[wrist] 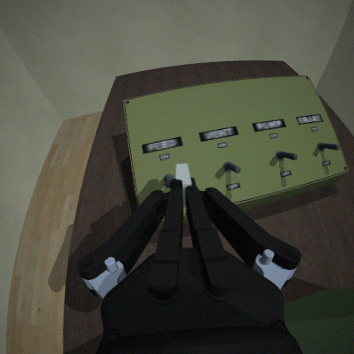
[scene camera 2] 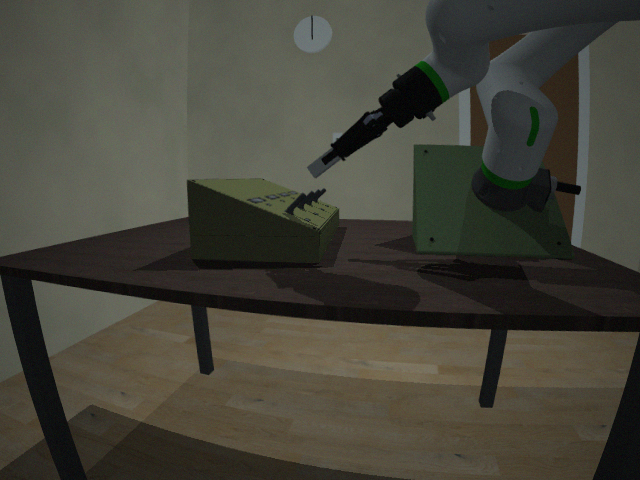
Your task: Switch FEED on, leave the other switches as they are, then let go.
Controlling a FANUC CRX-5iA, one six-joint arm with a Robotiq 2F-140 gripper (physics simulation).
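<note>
A sloped olive switch box stands on the table. In the wrist view the FEED label is at the left, with its small ON mark below. The dark FEED lever is just left of my fingertips and partly hidden by them; its OFF mark is hidden. The VENT lever, PUMP lever and BRAKE lever stand to the right, between their ON and OFF marks. My gripper is shut and empty, above the levers in the scene view.
A green slanted block stands on the dark table, beside and partly behind the arm's wrist joints in the scene view. A round clock hangs on the back wall.
</note>
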